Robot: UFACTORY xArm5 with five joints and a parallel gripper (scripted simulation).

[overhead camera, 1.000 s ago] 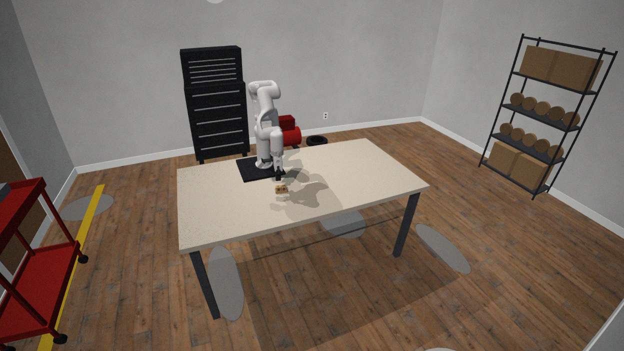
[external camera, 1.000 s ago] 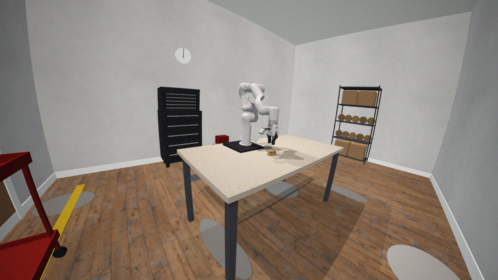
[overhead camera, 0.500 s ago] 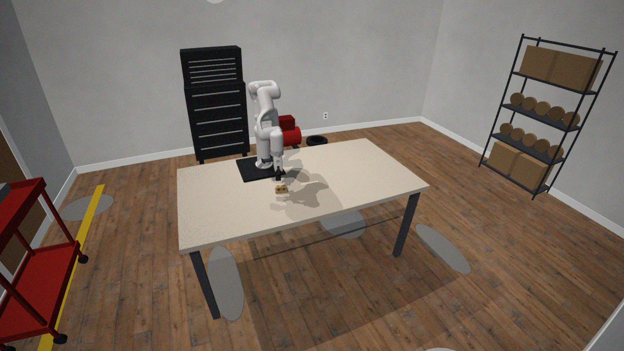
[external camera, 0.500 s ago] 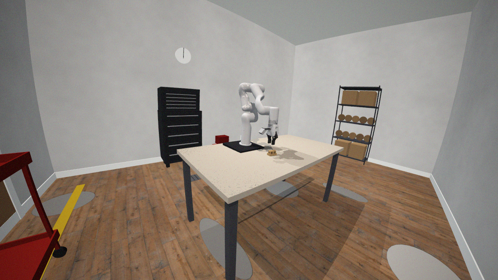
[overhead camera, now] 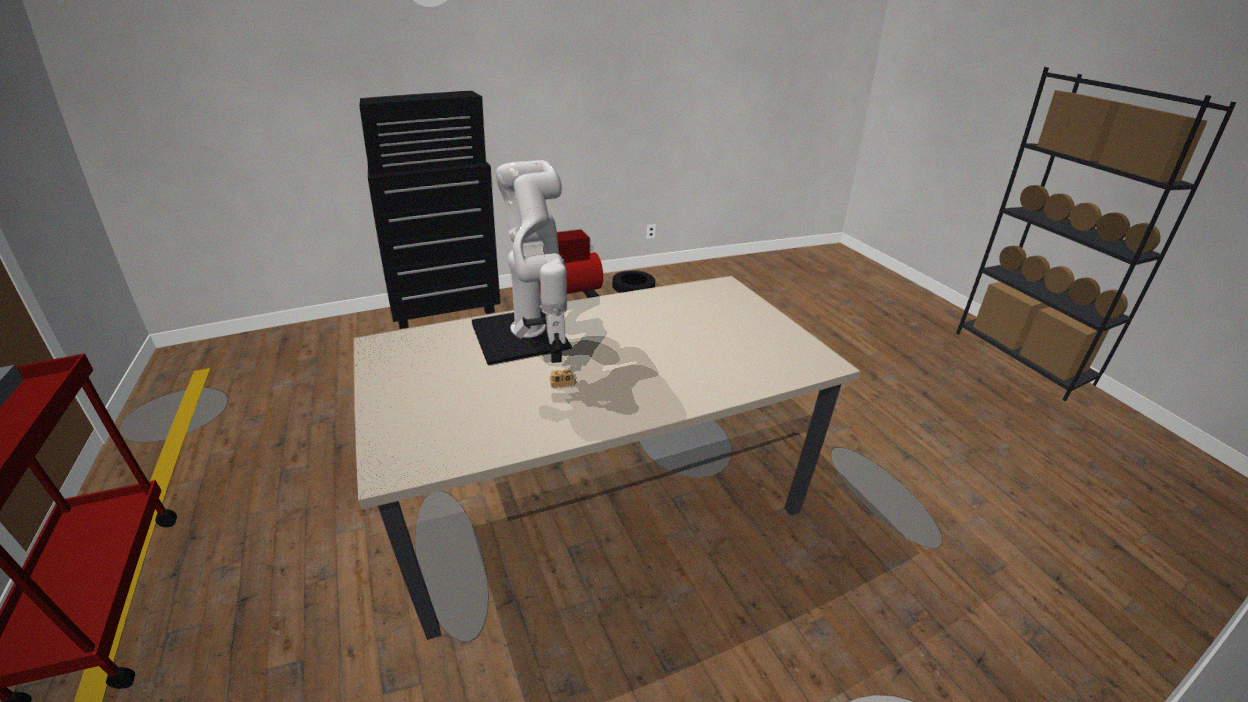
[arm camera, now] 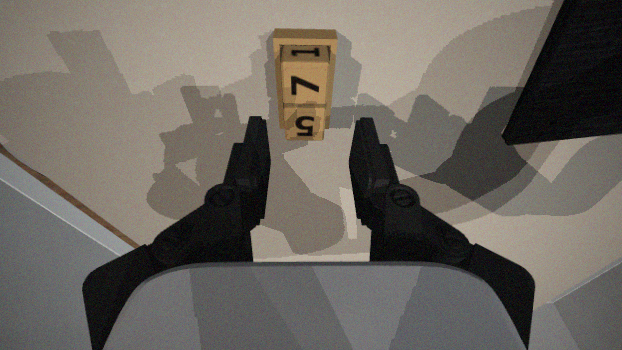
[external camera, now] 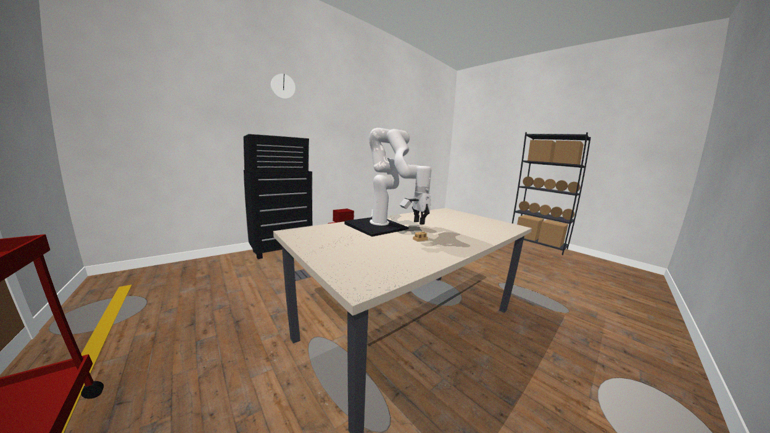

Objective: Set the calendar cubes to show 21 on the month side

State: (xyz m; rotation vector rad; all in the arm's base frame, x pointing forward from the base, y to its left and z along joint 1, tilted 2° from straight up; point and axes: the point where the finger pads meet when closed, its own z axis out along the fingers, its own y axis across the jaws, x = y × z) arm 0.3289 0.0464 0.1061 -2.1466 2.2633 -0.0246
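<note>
My gripper is now 90 mm above the wooden digit cube. Round my hand: wooden tray 20 mm to the left, 100 mm below.
</note>
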